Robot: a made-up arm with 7 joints.
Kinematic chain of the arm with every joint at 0, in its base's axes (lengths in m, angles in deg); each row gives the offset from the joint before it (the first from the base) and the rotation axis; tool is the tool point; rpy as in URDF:
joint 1: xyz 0 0 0.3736 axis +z
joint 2: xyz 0 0 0 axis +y
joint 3: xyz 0 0 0.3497 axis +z
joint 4: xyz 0.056 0 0 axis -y
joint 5: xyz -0.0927 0 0.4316 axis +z
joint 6: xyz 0 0 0 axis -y
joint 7: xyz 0.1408 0 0 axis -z
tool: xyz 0 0 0 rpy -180 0 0
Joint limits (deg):
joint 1: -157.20..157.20
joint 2: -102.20..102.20
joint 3: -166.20..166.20
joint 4: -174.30..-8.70
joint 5: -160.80..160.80
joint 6: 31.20..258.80
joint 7: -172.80..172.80
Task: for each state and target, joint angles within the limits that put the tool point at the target. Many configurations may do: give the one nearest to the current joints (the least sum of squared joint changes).
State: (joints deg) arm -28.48 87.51 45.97 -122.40 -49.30 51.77 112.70
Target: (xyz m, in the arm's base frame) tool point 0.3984 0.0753 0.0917
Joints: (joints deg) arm -46.71 60.62 53.18 -126.69 -45.95 39.84 112.70
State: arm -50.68 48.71 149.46 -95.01 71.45 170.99 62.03
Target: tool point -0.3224 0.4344 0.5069
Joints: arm -26.43 -2.57 166.20 -127.13 75.52 156.42 62.03
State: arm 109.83 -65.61 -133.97 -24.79 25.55 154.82 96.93
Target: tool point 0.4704 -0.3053 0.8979
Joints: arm 155.75 -48.84 -138.38 -11.58 19.71 202.72 96.93
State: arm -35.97 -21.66 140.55 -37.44 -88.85 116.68 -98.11
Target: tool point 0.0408 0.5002 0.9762
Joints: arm -48.79 7.18 128.79 -75.20 -100.94 138.35 -98.11
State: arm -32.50 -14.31 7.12 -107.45 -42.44 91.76 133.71
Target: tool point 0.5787 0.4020 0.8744
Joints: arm 9.91 18.71 31.73 -66.72 -40.77 101.40 133.71
